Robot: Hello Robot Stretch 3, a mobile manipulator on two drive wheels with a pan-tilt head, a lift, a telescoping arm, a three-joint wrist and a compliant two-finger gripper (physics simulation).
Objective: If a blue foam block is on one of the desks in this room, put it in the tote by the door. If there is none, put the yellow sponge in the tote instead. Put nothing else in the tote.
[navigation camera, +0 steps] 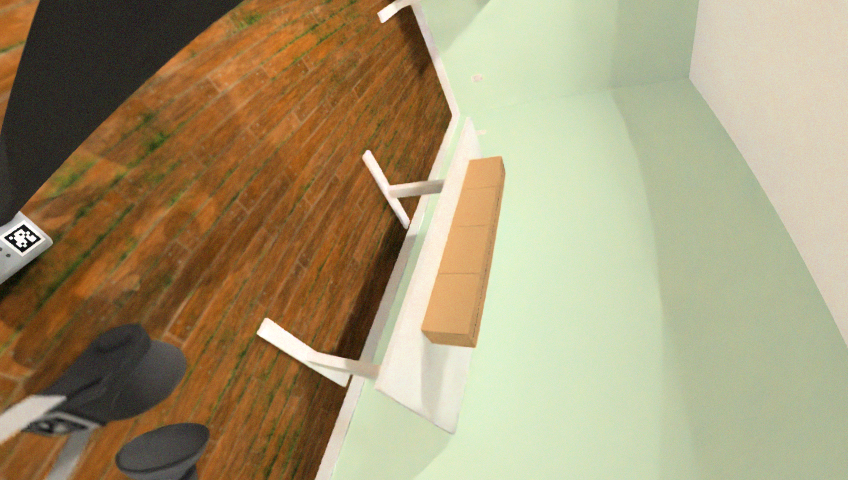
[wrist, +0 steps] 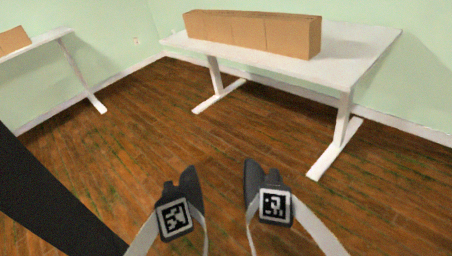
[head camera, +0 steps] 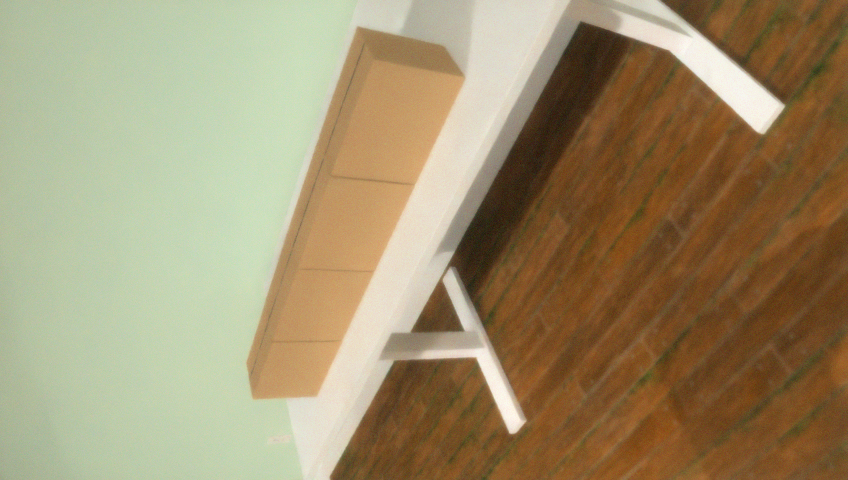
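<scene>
A white desk (head camera: 443, 190) (navigation camera: 410, 380) (wrist: 362, 45) stands along the green wall. A row of brown cardboard boxes (head camera: 380, 124) (navigation camera: 461, 249) (wrist: 292, 37) stands on it, and the strip behind them is hidden. No blue foam block, yellow sponge or tote shows in the three views. My gripper (navigation camera: 166, 413) (wrist: 221, 180) is open, with its two fingers apart and nothing between them. It hangs over the floor, in front of the desk and apart from it.
A second white desk (wrist: 52, 34) with a brown box (wrist: 14, 41) stands at the left in the wrist view. The first desk's feet (navigation camera: 383, 187) (wrist: 220, 95) stick out over the wooden floor. My base (navigation camera: 23, 249) is at the navigation view's left edge.
</scene>
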